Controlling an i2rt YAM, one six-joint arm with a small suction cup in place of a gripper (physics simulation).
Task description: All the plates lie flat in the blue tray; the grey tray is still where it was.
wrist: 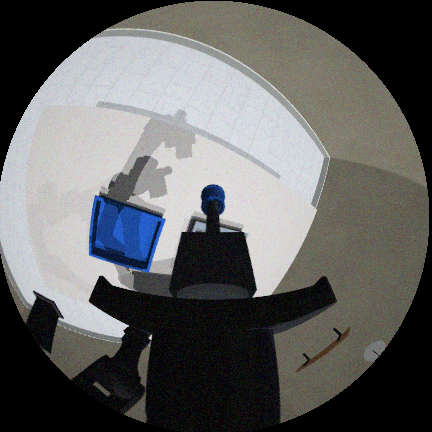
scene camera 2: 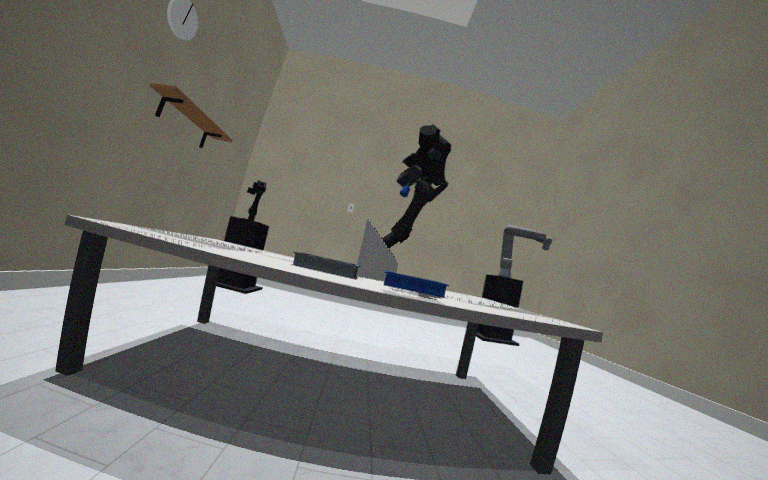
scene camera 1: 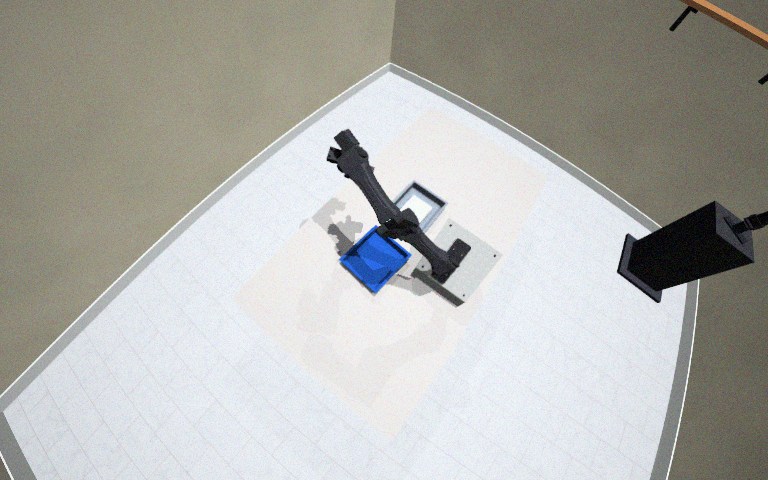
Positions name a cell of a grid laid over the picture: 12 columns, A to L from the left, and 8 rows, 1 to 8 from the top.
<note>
The suction cup (scene camera 2: G3) carries nothing. The table carries a blue tray (scene camera 1: F5). Further things: a grey tray (scene camera 1: G4).
The blue tray is seen too in the wrist view (wrist: D5) and in scene camera 2 (scene camera 2: G5). The suction cup also shows in the wrist view (wrist: F4).
</note>
